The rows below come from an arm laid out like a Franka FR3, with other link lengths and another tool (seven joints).
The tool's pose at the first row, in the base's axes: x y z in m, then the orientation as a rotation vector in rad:
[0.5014 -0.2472 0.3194 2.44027 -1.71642 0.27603]
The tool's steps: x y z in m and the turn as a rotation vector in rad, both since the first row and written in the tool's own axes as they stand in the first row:
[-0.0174 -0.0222 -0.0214 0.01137 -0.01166 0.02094]
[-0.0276 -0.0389 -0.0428 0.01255 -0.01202 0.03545]
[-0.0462 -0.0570 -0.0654 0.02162 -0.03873 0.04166]
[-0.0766 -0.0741 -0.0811 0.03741 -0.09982 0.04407]
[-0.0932 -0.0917 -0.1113 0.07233 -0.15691 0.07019]
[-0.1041 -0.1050 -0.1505 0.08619 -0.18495 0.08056]
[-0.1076 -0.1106 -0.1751 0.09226 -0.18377 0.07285]
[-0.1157 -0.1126 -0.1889 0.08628 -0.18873 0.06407]
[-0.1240 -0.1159 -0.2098 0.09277 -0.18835 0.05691]
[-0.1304 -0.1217 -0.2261 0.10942 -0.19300 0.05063]
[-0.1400 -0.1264 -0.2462 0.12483 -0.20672 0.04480]
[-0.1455 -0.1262 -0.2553 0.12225 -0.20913 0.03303]
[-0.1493 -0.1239 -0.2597 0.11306 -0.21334 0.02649]
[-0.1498 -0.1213 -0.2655 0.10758 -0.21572 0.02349]
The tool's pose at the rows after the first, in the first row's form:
[0.5151 -0.2190 0.3359 2.43791 -1.75084 0.27529]
[0.5261 -0.1993 0.3541 2.42714 -1.76967 0.27763]
[0.5355 -0.1712 0.3715 2.44293 -1.79103 0.25507]
[0.5405 -0.1341 0.3795 2.48459 -1.82317 0.19613]
[0.5496 -0.1063 0.4048 -2.50084 1.87807 -0.15979]
[0.5559 -0.0831 0.4402 -2.47083 1.87262 -0.13612]
[0.5584 -0.0725 0.4633 -2.47560 1.85999 -0.14197]
[0.5567 -0.0613 0.4748 -2.48572 1.85209 -0.12959]
[0.5557 -0.0480 0.4931 -2.48927 1.83956 -0.13482]
[0.5579 -0.0365 0.5074 -2.48386 1.81997 -0.14216]
[0.5579 -0.0217 0.5247 -2.47478 1.79909 -0.13681]
[0.5553 -0.0147 0.5323 -2.48666 1.78622 -0.13035]
[0.5515 -0.0110 0.5357 -2.49653 1.78312 -0.11659]
[0.5485 -0.0101 0.5412 -2.50157 1.78234 -0.10861]

